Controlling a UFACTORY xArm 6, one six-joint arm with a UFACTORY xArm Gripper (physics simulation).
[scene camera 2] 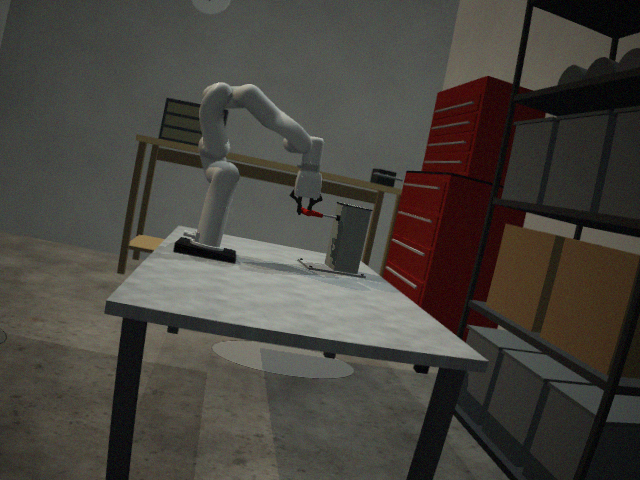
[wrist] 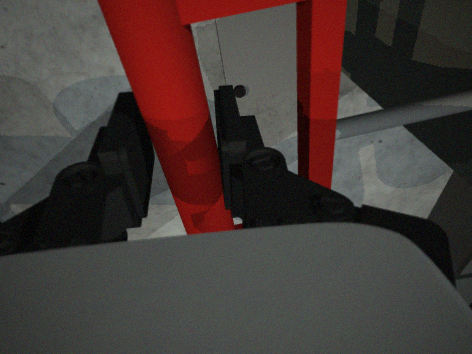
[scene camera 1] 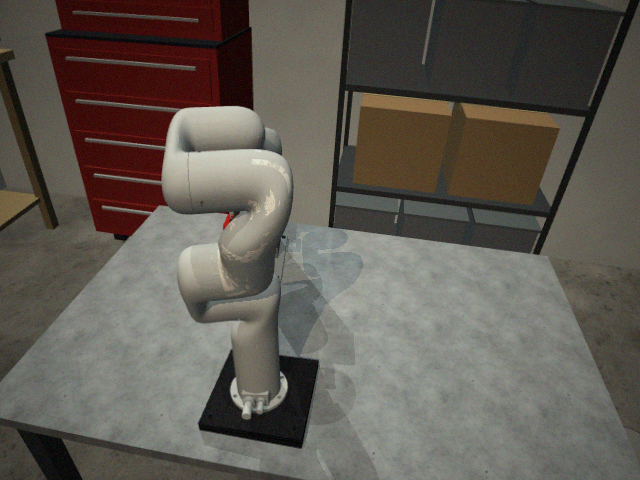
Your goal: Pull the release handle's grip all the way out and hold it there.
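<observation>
The release handle is red, with a round grip bar (wrist: 172, 115) between my fingers in the wrist view. A second red bar (wrist: 320, 95) runs beside it, joined by a red crosspiece, and a grey rod (wrist: 385, 117) leads away from it. In scene camera 2 the red handle (scene camera 2: 311, 212) sits at the end of a thin rod (scene camera 2: 329, 216) that enters the upright grey housing (scene camera 2: 352, 238). My gripper (wrist: 182, 122) (scene camera 2: 306, 210) points down and is shut on the grip bar. In scene camera 1 the arm hides most of the handle (scene camera 1: 227, 221); a small red part shows.
The housing stands on the grey table (scene camera 1: 465, 330) (scene camera 2: 268, 304), with a thin dark frame (scene camera 2: 336, 271) at its foot. The arm's black base plate (scene camera 1: 258, 428) (scene camera 2: 204, 250) is on the same table. A red tool cabinet (scene camera 1: 139, 77) (scene camera 2: 460, 227) and a shelf rack (scene camera 1: 338, 155) stand beyond it.
</observation>
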